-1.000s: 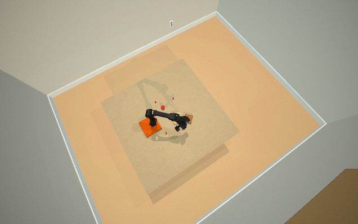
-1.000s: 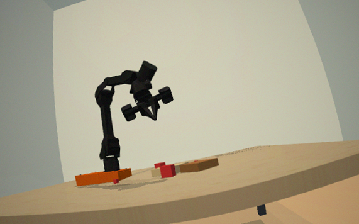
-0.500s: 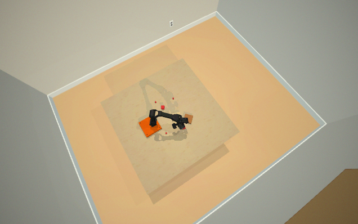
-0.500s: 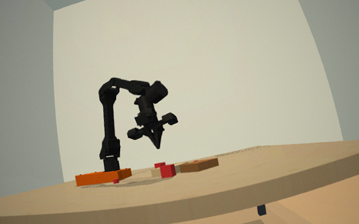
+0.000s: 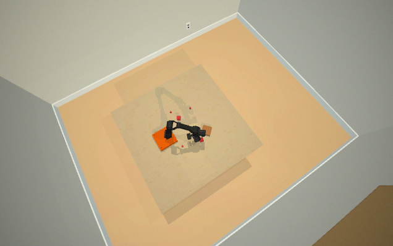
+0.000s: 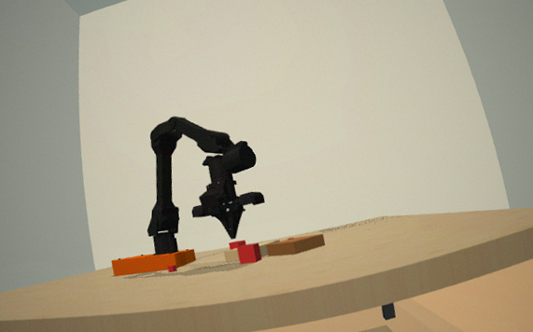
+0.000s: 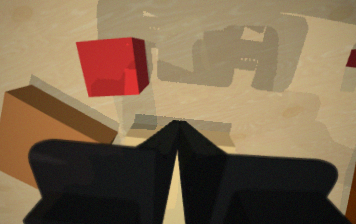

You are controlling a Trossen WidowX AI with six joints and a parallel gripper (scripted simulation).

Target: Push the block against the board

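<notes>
Now: the pale board 30 mm ahead of my gripper tip, 100 mm to the left of it and 40 mm below it. Also, from my gripper tip: brown square block 150 mm ahead, 20 mm to the left, 40 mm below.
</notes>
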